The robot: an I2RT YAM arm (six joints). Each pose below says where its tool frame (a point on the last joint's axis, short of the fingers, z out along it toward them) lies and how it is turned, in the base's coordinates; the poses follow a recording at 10 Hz.
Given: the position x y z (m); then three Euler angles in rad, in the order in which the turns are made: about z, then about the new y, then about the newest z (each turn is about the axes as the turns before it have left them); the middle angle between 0 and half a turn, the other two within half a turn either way.
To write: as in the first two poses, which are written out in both.
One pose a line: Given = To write
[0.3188, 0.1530, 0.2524, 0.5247, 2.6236, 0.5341] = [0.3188, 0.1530, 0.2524, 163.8, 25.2, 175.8]
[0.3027, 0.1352, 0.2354, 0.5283, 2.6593, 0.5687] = [0.3027, 0.1352, 0.2354, 164.3, 23.0, 174.5]
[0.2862, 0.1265, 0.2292, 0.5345, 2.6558, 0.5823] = [0.2862, 0.1265, 0.2292, 163.8, 23.0, 174.0]
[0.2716, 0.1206, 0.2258, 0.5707, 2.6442, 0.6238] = [0.2716, 0.1206, 0.2258, 162.4, 22.8, 173.4]
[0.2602, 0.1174, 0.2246, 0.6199, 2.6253, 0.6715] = [0.2602, 0.1174, 0.2246, 160.5, 22.7, 173.1]
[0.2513, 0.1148, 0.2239, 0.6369, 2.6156, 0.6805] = [0.2513, 0.1148, 0.2239, 159.9, 23.0, 173.4]
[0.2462, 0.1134, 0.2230, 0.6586, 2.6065, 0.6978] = [0.2462, 0.1134, 0.2230, 159.1, 23.0, 173.5]
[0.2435, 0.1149, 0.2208, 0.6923, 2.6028, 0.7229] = [0.2435, 0.1149, 0.2208, 158.4, 22.6, 173.9]
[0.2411, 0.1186, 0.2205, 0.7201, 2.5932, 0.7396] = [0.2411, 0.1186, 0.2205, 157.6, 22.7, 174.3]
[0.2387, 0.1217, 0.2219, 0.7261, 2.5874, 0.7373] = [0.2387, 0.1217, 0.2219, 157.4, 22.9, 174.7]
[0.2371, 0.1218, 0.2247, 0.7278, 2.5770, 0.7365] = [0.2371, 0.1218, 0.2247, 157.0, 23.4, 174.7]
